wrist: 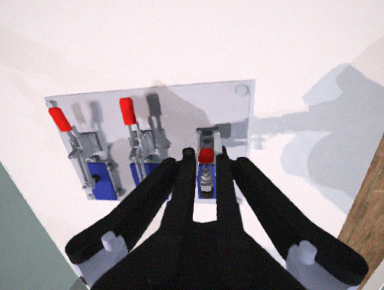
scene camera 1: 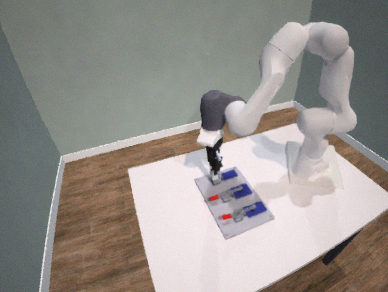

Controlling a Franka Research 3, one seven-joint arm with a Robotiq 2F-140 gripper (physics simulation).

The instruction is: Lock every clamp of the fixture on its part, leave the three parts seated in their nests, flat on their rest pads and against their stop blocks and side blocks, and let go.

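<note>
The grey fixture plate (scene camera 1: 235, 230) (wrist: 200, 100) bears three toggle clamps and three blue parts. My gripper (scene camera 1: 215, 177) (wrist: 207, 141) points down at the end clamp and is shut on its red handle (wrist: 206, 156), which stands up and is seen nearly end-on. That clamp's spindle (wrist: 206, 184) is over its blue part (scene camera 1: 229, 174) (wrist: 212, 192). The middle clamp's red handle (scene camera 1: 213, 198) (wrist: 127, 111) and the far-left clamp's red handle (scene camera 1: 226, 216) (wrist: 60, 119) lie low, pointing away from their blue parts. The fingers partly hide the middle part (scene camera 1: 242, 190); the far-left part (scene camera 1: 255, 209) (wrist: 106, 188) shows beside its clamp arm.
The plate lies on the white table (scene camera 1: 175, 240) (wrist: 210, 40). The robot's base stands on a pale slab (scene camera 1: 330, 180) at the right in the scene view. Bolt heads (wrist: 242, 90) show near the plate's corners. The wooden floor (wrist: 367, 200) lies beyond the table edge.
</note>
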